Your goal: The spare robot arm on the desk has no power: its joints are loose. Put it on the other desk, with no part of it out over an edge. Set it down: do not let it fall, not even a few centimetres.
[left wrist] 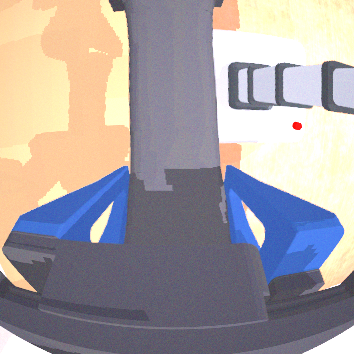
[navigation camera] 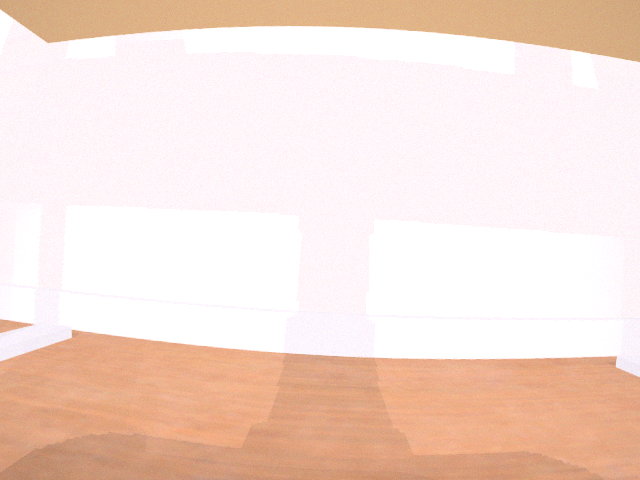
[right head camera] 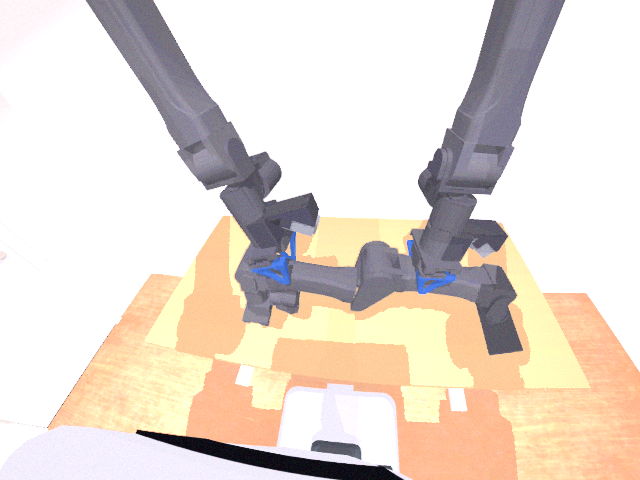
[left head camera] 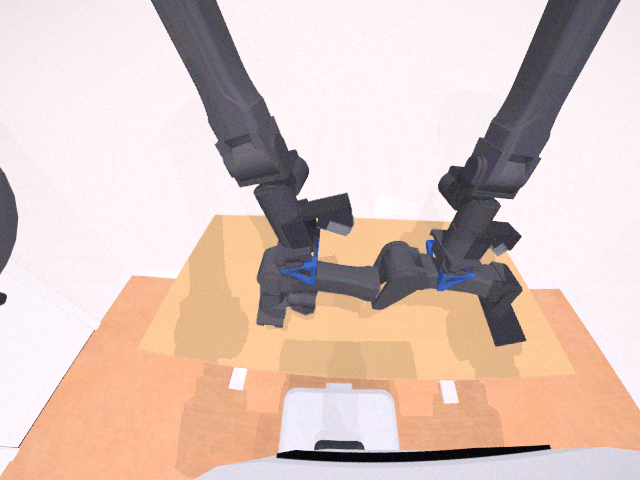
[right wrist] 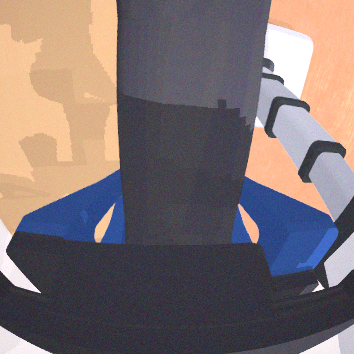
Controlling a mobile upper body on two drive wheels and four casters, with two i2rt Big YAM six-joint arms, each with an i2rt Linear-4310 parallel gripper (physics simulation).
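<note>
The dark grey spare robot arm (left head camera: 346, 281) (right head camera: 323, 279) (left wrist: 172, 100) (right wrist: 185, 130) hangs roughly level between my grippers, over the tan desk (left head camera: 542, 361) (right head camera: 558, 372) (left wrist: 20, 100). Its jointed end at the picture's left bends downward, and its flat base plate (left head camera: 504, 325) (right head camera: 501, 330) hangs tilted at the right. Shadows on the desk lie apart from it, so it looks raised. My left gripper (left head camera: 306, 260) (right head camera: 282, 258) (left wrist: 176, 174) is shut on its link near the left end. My right gripper (left head camera: 443, 264) (right head camera: 422, 266) (right wrist: 175, 173) is shut on its link near the base. A second desk cannot be made out.
My white base (left head camera: 338, 413) (right head camera: 336, 413) stands at the desk's near edge, with two small white pieces (left head camera: 237, 378) (left head camera: 448, 391) beside it on the floor. A dark rounded object (left head camera: 6, 222) shows at the left edge. The navigation camera shows a desk underside (navigation camera: 310, 10), a pale wall (navigation camera: 330, 155) and wooden floor.
</note>
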